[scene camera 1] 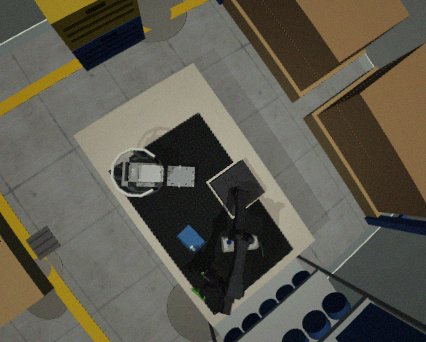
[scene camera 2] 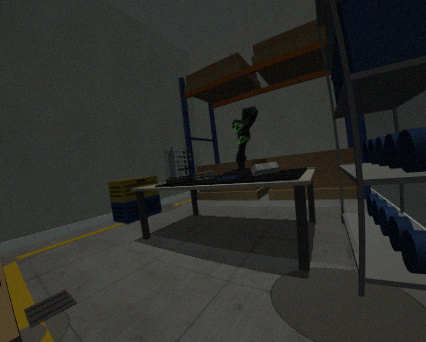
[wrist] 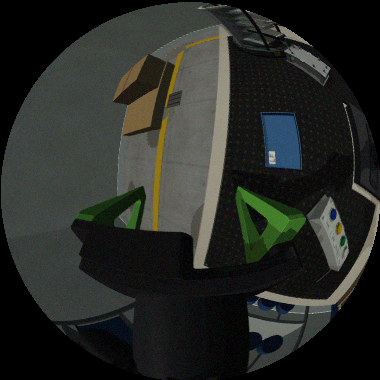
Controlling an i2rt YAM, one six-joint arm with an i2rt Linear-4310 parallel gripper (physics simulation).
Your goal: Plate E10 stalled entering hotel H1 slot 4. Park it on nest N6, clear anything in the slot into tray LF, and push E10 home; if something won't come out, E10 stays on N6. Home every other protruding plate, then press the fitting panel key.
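Frame: origin at the arm's base, x ahead, y left, z up, level; millimetres.
Seen in the pictures: gripper, fingertip midpoint: (scene camera 1: pixel 196 281) (scene camera 2: pixel 236 139) (wrist: pixel 190 190); arm's base, link origin: (scene camera 1: pixel 237 191) (scene camera 2: pixel 241 170).
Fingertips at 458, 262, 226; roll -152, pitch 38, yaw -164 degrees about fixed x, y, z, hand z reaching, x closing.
Observation:
Pixels of each thing's top centre, then the offset from my fingertips to it, as dx, dy, dz. Level surfaces: height alone.
- grey block with small corner pins, top centre: (scene camera 1: pixel 181 176) -191, -513, -188
- blue tray, top centre: (wrist: pixel 281 137) (scene camera 1: pixel 191 239) (scene camera 2: pixel 229 176) -64, -140, -247
- white panel, top centre: (wrist: pixel 336 244) (scene camera 1: pixel 241 245) (scene camera 2: pixel 264 163) -314, +36, -180
- black mat, surface height: dz -264
My gripper (scene camera 1: pixel 201 282) (scene camera 2: pixel 240 134) (wrist: pixel 190 190) is open, its green fingers wide apart with nothing between them, raised near the table's edge. The plate hotel (scene camera 1: pixel 142 173) (scene camera 2: pixel 179 162) (wrist: pixel 250 34) stands at the table's far end inside a pale ring. Its slots, E10 and any protruding plates cannot be told apart. A grey block with small corner pins (scene camera 1: pixel 181 176) (wrist: pixel 307 63), apparently a nest, sits beside the hotel; its label is not readable. The blue tray (scene camera 1: pixel 190 237) (wrist: pixel 283 140) lies flat, its label blurred. The white panel (scene camera 1: pixel 227 244) (scene camera 2: pixel 265 167) (wrist: pixel 327 230) shows blue, yellow and green keys.
The arm's dark square base (scene camera 1: pixel 250 186) stands at one long side of the black mat (scene camera 1: pixel 165 210) (wrist: pixel 245 100). The arm partly covers the panel in scene camera 1. Blue bins (scene camera 1: pixel 316 322) on a rack stand beyond the table's near end. Large boxes (scene camera 1: pixel 385 130) stand beyond the long side.

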